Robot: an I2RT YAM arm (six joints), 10 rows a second.
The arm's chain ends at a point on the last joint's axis. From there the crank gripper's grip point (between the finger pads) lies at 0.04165 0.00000 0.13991 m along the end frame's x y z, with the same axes.
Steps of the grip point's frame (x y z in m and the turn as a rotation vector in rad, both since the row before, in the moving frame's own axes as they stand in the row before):
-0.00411 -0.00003 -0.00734 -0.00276 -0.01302 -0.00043
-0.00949 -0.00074 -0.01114 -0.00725 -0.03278 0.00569
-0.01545 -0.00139 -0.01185 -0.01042 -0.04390 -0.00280
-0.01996 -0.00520 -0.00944 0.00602 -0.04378 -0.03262
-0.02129 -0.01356 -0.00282 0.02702 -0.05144 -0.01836
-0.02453 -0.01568 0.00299 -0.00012 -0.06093 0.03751
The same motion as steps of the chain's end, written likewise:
-0.00228 -0.00040 -0.00787 -0.00276 -0.01302 -0.00043
-0.00488 -0.00198 -0.01243 -0.00725 -0.03278 0.00569
-0.00927 -0.00275 -0.01354 -0.01042 -0.04390 -0.00280
-0.01376 -0.00309 -0.01112 0.00602 -0.04378 -0.03262
-0.01400 -0.00905 -0.00471 0.02702 -0.05144 -0.01836
-0.01591 -0.01710 0.00071 -0.00012 -0.06093 0.03751

